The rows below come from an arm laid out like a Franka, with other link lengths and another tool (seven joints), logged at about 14 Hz.
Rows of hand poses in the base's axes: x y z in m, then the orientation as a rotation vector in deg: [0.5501 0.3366 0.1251 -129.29 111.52 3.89]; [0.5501 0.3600 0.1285 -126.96 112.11 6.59]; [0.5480 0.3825 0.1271 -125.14 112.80 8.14]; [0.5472 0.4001 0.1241 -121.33 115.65 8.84]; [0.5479 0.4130 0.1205 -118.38 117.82 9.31]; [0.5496 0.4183 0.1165 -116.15 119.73 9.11]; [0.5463 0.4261 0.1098 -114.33 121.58 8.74]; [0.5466 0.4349 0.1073 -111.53 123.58 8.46]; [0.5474 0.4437 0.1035 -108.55 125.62 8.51]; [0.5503 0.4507 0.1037 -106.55 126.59 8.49]
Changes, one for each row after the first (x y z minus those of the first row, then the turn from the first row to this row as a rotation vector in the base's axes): [0.0000 0.0234 0.0034 2.22 0.65 -1.20]; [-0.0021 0.0459 0.0020 3.59 1.00 -2.29]; [-0.0029 0.0635 -0.0010 4.66 1.07 -5.43]; [-0.0022 0.0764 -0.0046 5.42 1.13 -7.86]; [-0.0005 0.0817 -0.0086 5.58 1.04 -9.86]; [-0.0038 0.0895 -0.0153 5.45 1.02 -11.64]; [-0.0035 0.0983 -0.0178 5.77 0.76 -13.99]; [-0.0027 0.1071 -0.0216 6.25 0.68 -16.43]; [0.0002 0.1141 -0.0214 6.76 0.42 -17.90]
